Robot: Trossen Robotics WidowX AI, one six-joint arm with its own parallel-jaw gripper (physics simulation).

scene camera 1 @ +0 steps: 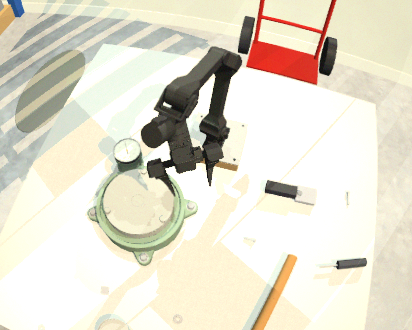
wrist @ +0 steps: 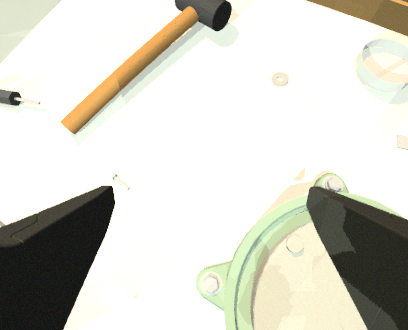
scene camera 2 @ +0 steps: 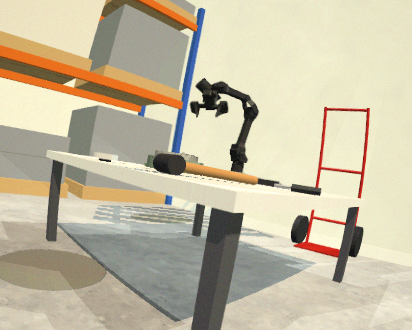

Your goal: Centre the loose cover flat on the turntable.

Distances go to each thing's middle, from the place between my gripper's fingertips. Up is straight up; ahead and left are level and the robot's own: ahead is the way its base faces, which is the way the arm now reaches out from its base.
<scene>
The loose cover (scene camera 1: 137, 206) is 10 mm ahead of my hand, 180 mm to the right of it and 200 mm below it. Round my hand: hammer (scene camera 2: 172, 164) 190 mm ahead, 290 mm to the left, 250 mm below.
</scene>
